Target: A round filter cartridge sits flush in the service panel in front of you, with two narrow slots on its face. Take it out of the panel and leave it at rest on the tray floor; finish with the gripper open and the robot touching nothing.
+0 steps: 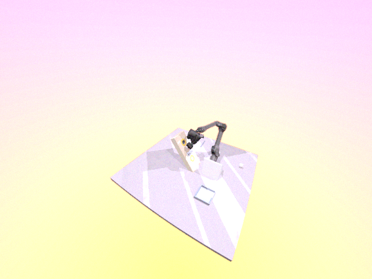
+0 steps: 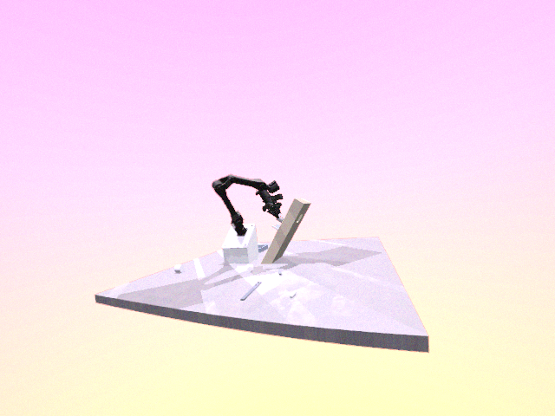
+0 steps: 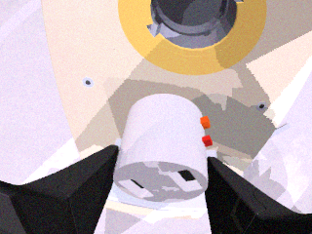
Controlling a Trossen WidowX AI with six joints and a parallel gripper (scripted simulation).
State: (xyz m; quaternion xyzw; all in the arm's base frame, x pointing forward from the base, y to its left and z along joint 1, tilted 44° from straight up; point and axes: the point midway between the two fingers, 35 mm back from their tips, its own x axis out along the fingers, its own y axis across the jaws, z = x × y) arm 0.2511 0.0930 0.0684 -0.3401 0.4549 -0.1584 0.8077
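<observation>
My gripper tip is 360 mm past the tray, 260 mm to the right of it and 250 mm above it. From my gripper tip the other things lie so: round filter cartridge right at my gripper tip.
</observation>
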